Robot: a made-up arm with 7 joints.
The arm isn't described. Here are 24 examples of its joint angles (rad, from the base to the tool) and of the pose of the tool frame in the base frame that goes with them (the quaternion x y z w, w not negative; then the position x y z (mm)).
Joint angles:
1: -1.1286 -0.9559 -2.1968 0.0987 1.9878 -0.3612 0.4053
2: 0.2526 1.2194 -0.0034 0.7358 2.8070 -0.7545 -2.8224
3: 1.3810 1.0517 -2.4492 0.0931 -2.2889 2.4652 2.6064
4: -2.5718 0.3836 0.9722 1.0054 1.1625 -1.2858 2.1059
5: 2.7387 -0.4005 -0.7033 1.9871 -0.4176 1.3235 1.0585
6: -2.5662 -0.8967 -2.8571 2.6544 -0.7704 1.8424 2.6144
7: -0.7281 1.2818 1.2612 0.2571 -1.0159 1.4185 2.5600
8: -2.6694 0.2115 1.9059 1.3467 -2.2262 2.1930 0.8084
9: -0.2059 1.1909 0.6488 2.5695 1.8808 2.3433 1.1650
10: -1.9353 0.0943 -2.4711 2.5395 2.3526 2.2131 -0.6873
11: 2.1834 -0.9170 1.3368 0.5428 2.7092 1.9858 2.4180
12: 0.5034 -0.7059 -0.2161 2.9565 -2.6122 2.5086 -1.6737
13: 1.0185 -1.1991 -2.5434 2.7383 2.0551 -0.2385 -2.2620
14: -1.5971 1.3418 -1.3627 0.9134 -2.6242 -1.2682 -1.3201
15: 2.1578 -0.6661 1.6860 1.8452 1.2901 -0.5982 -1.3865
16: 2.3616 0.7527 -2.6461 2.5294 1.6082 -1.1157 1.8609
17: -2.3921 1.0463 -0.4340 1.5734 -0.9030 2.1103 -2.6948
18: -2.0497 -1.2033 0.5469 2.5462 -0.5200 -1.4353 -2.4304
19: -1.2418 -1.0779 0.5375 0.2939 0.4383 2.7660 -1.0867
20: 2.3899 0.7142 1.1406 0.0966 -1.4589 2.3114 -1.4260
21: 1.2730 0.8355 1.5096 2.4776 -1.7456 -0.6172 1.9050
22: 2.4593 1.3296 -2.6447 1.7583 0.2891 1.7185 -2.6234
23: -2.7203 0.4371 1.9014 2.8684 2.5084 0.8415 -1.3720
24: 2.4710 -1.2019 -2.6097 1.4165 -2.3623 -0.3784 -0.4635
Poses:
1: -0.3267 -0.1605 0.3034 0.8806 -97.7 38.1 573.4
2: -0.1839 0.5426 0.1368 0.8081 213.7 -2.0 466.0
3: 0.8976 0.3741 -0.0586 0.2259 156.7 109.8 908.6
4: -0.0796 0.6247 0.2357 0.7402 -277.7 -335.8 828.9
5: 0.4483 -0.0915 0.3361 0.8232 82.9 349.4 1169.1
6: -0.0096 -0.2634 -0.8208 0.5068 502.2 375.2 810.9
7: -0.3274 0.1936 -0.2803 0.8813 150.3 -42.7 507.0
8: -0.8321 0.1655 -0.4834 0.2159 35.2 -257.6 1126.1
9: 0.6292 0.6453 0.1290 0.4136 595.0 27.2 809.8
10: -0.5314 -0.2908 -0.5755 0.5494 -261.9 3.5 1265.5
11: -0.7813 0.1527 0.0975 0.5973 -127.4 -328.1 776.6
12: -0.0805 -0.0306 -0.3309 0.9397 -377.5 -254.9 1038.1
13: -0.4802 -0.4281 -0.7078 0.2918 -292.0 -685.5 656.5
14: 0.2515 -0.3793 0.4230 0.7836 -229.2 -267.4 493.0
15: -0.8835 0.0762 -0.4007 0.2304 -139.7 -363.5 1090.7
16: -0.9242 0.0133 -0.1452 0.3530 -182.7 243.3 1241.4
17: 0.7704 -0.3112 0.0027 0.5564 -545.3 -104.6 589.8
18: 0.3971 -0.2758 0.0193 0.8752 294.9 546.9 833.5
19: 0.5717 0.3220 -0.0109 0.7546 -73.7 173.4 740.2
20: 0.7381 0.0879 0.1608 0.6494 -248.1 183.8 629.5
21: 0.9327 0.1499 0.2754 0.1783 -49.8 514.3 1167.2
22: -0.5693 0.0993 0.7952 0.1835 -82.7 418.5 1009.3
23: -0.1262 0.9535 -0.2476 0.1169 -231.2 -134.3 1387.8
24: -0.0295 -0.3676 0.8667 0.3360 558.9 45.4 471.0
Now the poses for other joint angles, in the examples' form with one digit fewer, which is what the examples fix.
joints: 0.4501 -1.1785 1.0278 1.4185 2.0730 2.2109 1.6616
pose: -0.127 0.411 0.240 0.870 -475 78 811
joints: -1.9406 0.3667 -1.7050 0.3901 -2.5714 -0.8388 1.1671
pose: 0.051 -0.136 -0.883 0.447 -257 -53 673
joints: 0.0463 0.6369 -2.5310 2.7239 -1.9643 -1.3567 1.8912
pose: -0.677 -0.096 0.047 0.728 382 -234 1137
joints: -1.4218 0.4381 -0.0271 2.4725 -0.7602 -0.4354 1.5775
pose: -0.210 -0.891 -0.288 0.281 78 -497 1231
